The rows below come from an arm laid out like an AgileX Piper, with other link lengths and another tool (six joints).
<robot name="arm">
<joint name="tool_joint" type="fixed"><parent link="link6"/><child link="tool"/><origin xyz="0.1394 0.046 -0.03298" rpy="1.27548 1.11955 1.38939"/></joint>
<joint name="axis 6" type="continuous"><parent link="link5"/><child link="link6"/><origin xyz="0.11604 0 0.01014" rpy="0 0 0"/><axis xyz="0.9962 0 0.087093"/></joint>
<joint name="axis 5" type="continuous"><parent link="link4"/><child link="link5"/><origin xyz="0 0 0" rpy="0 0 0"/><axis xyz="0 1 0"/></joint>
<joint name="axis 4" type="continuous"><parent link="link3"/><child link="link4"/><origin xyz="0.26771 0 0.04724" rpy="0 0 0"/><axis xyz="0.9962 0 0.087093"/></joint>
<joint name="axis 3" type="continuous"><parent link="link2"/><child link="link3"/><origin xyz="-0.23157 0 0.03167" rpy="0 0 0"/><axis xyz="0 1 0"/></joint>
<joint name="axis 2" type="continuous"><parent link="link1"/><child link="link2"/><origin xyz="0 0 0" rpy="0 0 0"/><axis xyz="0 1 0"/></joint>
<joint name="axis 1" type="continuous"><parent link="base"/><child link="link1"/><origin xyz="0 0 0.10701" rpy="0 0 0"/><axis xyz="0 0 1"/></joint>
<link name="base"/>
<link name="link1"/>
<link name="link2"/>
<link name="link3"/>
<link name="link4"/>
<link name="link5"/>
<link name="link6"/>
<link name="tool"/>
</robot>
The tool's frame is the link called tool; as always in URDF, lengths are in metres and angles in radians. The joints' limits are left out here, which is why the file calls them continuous.
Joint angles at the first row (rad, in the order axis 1, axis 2, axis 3, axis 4, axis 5, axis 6):
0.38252 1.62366 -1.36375 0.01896 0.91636 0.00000
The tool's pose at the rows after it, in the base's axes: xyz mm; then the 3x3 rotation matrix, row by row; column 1 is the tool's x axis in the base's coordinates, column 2 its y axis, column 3 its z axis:
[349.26 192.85 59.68], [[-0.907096 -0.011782 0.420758], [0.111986 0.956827 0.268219], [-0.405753 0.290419 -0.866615]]
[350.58 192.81 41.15], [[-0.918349 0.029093 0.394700], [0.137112 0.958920 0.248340], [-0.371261 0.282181 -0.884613]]
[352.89 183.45 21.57], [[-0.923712 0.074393 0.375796], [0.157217 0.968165 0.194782], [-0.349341 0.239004 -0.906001]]
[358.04 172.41 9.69], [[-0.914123 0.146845 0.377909], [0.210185 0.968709 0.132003], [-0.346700 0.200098 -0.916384]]
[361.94 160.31 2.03], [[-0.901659 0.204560 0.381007], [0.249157 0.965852 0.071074], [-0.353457 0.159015 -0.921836]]
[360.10 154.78 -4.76], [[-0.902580 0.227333 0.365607], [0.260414 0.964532 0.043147], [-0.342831 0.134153 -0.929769]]
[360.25 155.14 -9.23], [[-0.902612 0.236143 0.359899], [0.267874 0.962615 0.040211], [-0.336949 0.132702 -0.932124]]
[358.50 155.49 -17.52], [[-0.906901 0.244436 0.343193], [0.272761 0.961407 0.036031], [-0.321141 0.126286 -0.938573]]
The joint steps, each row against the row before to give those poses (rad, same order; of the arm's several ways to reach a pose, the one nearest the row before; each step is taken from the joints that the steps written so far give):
0.00001 0.02881 -0.00003 -0.00946 -0.02021 0.00913
-0.00001 0.04937 0.00002 -0.00950 -0.01035 0.03683
-0.00001 0.04658 -0.00002 -0.05385 -0.00077 0.05815
0.00001 0.02782 0.00002 -0.07264 0.00370 0.10158
0.00000 0.01726 0.00001 -0.07004 0.01225 0.08594
0.00000 0.01576 0.00002 -0.02257 0.01377 0.02774
0.00000 0.01217 -0.00004 -0.00093 -0.00449 0.01010
0.00001 0.02174 0.00000 0.00302 -0.00317 0.00605

